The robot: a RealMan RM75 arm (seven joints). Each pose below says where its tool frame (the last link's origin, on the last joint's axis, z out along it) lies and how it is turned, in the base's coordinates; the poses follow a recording.
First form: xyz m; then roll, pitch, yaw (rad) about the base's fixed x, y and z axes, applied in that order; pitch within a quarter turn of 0, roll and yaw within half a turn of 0.
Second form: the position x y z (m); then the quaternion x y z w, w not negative. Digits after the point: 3 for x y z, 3 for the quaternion.
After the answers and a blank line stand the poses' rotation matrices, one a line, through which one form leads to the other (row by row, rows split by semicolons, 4 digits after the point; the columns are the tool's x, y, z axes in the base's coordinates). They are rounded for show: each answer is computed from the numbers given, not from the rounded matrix.
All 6 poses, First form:
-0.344 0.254 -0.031 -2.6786 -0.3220 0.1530
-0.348 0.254 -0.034 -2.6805 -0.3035 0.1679
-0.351 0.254 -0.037 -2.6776 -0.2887 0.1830
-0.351 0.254 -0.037 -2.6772 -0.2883 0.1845
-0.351 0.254 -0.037 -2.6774 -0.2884 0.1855
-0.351 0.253 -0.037 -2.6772 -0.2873 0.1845
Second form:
-0.344 0.254 -0.031 -0.955 -0.110 -0.138 0.238
-0.348 0.254 -0.034 -0.956 -0.115 -0.128 0.237
-0.351 0.254 -0.037 -0.956 -0.121 -0.119 0.239
-0.351 0.254 -0.037 -0.956 -0.122 -0.118 0.240
-0.351 0.254 -0.037 -0.956 -0.122 -0.118 0.240
-0.351 0.253 -0.037 -0.956 -0.122 -0.118 0.240

0.9375 0.2760 0.2118; 0.1446 -0.8627 0.4846; 0.3165 -0.4237 -0.8487
0.9409 0.2808 0.1895; 0.1595 -0.8608 0.4834; 0.2989 -0.4246 -0.8546
0.9426 0.2880 0.1689; 0.1744 -0.8562 0.4864; 0.2847 -0.4290 -0.8573
0.9425 0.2892 0.1677; 0.1759 -0.8556 0.4869; 0.2843 -0.4294 -0.8572
0.9423 0.2901 0.1674; 0.1768 -0.8554 0.4869; 0.2844 -0.4292 -0.8573
0.9427 0.2888 0.1669; 0.1759 -0.8556 0.4868; 0.2834 -0.4295 -0.8574

